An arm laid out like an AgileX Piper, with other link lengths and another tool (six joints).
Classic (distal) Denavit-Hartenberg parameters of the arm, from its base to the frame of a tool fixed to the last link. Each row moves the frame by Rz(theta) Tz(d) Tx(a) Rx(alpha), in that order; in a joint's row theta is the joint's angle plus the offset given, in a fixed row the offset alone. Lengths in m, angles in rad.
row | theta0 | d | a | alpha
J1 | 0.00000 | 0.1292 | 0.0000 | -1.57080
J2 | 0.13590 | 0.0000 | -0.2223 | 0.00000
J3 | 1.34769 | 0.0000 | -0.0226 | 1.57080
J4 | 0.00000 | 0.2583 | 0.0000 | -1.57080
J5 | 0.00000 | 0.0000 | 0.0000 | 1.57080
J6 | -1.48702 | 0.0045 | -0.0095 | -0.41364
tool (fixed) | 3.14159 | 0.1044 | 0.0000 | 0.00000
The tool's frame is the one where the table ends.
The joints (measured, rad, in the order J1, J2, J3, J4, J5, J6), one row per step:
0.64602 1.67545 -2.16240 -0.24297 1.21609 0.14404
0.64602 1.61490 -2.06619 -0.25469 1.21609 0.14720
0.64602 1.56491 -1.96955 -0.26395 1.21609 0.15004
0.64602 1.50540 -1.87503 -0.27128 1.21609 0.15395
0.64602 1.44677 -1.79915 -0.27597 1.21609 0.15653
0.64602 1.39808 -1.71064 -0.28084 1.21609 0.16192
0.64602 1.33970 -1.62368 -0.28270 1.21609 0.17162
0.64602 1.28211 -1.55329 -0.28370 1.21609 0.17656
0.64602 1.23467 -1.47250 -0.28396 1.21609 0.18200
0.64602 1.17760 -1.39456 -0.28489 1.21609 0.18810
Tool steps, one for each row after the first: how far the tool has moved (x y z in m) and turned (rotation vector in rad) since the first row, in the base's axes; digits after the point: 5 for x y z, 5 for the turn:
-0.00804 -0.00750 -0.00648 -0.02702 0.02337 -0.00805
-0.01433 -0.01336 -0.01708 -0.05949 0.05646 -0.01430
-0.02328 -0.02092 -0.02504 -0.08295 0.08142 -0.02009
-0.03294 -0.02871 -0.02909 -0.09483 0.09326 -0.02383
-0.04049 -0.03480 -0.03989 -0.11867 0.12347 -0.02916
-0.05041 -0.04206 -0.04843 -0.13050 0.14735 -0.03602
-0.06041 -0.04950 -0.05346 -0.13554 0.15805 -0.03961
-0.06858 -0.05543 -0.06434 -0.15245 0.18539 -0.04314
-0.07847 -0.06272 -0.07286 -0.16172 0.20263 -0.04755

